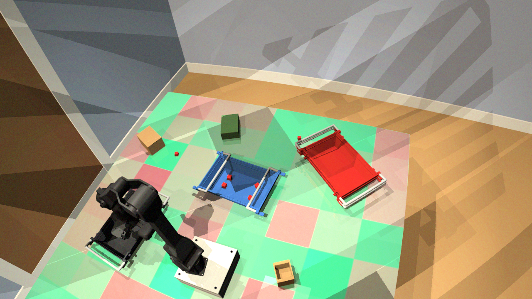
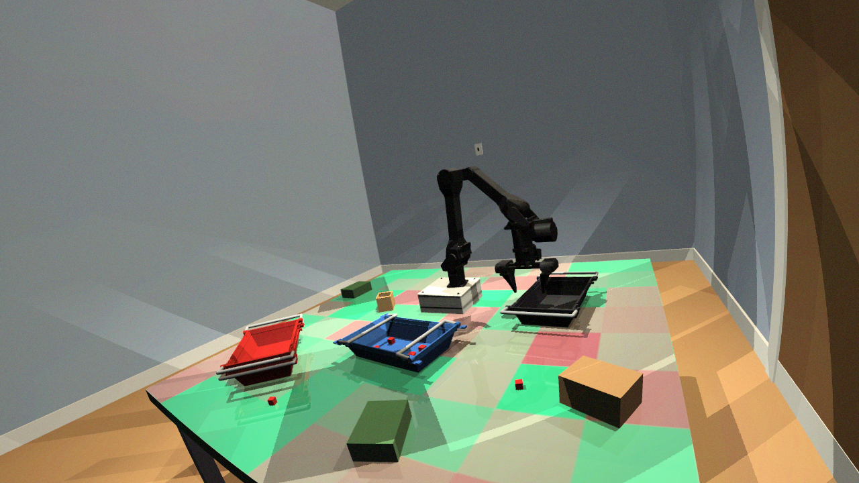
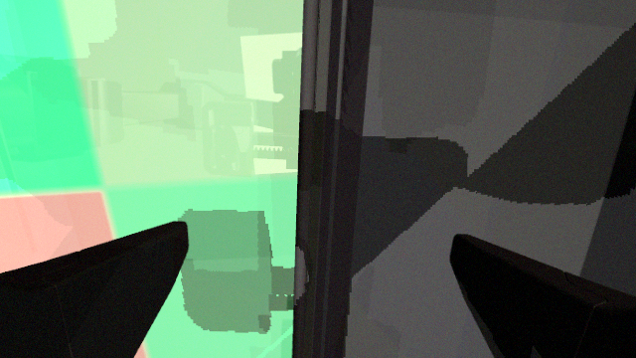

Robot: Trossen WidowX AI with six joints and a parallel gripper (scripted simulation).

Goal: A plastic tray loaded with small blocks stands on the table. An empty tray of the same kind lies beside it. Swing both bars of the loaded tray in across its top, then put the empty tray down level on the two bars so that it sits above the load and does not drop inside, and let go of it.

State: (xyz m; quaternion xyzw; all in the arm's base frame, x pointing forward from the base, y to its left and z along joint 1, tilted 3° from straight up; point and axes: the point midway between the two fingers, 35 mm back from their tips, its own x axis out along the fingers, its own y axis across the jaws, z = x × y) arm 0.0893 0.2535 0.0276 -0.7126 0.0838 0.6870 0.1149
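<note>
Right now the black tray is 80 mm to the left of my gripper tip, 20 mm ahead of it and 10 mm below it. The rest, counted from my gripper tip: small brown box: 540 mm to the right, 60 mm behind, 40 mm below.
</note>
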